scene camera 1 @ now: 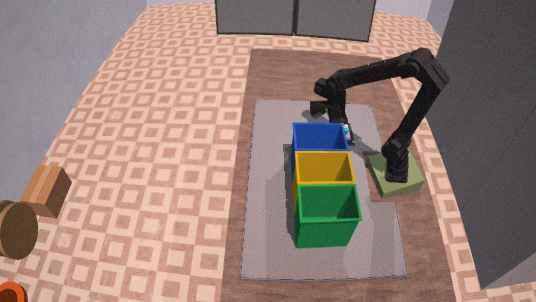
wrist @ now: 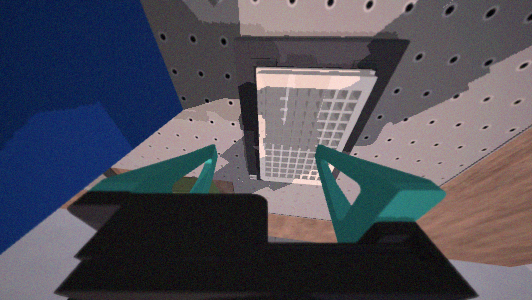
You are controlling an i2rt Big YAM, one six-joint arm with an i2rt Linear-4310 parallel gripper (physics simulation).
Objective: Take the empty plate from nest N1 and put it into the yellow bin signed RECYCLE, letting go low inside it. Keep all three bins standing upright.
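Frame: origin at the arm's base, x ahead, y left, z up, level; millimetres.
Seen in the pictures: gripper, fingertip midpoint: (wrist: pixel 266 150); arm's base, origin of the base link: (scene camera 1: pixel 397 169).
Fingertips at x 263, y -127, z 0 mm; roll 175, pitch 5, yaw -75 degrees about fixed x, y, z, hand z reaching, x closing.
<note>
Offsets run from my fingertips to a thing's middle. Level surfaces: height alone.
The white plate {9 mm ahead, 32 mm right, 18 mm down} (wrist: pixel 310 117), with a grid of square wells, lies in the dark nest {9 mm ahead, 32 mm right, 30 mm down} (wrist: pixel 322 48) in the wrist view. In the scene view, a small part of the plate (scene camera 1: pixel 349 134) shows beside the blue bin. My gripper (wrist: pixel 266 150) (scene camera 1: pixel 345 130) is open with nothing between its teal fingers, close over the near end of the plate. In the wrist view, the right fingertip overlaps the plate's right edge and the left fingertip stands clear of its left edge. The yellow bin {28 mm ahead, 305 mm left, 53 mm up} (scene camera 1: pixel 325 168) stands upright between the other two bins. Its sign is not visible.
The blue bin {61 mm ahead, 177 mm left, 53 mm up} (scene camera 1: pixel 320 136) (wrist: pixel 75 75) stands upright close beside the gripper. The green bin {6 mm back, 434 mm left, 53 mm up} (scene camera 1: pixel 325 234) stands upright at the near end of the row. The bins stand on a grey perforated board {36 mm down} (scene camera 1: pixel 270 120). The arm's green base block (scene camera 1: pixel 400 190) is at the right.
</note>
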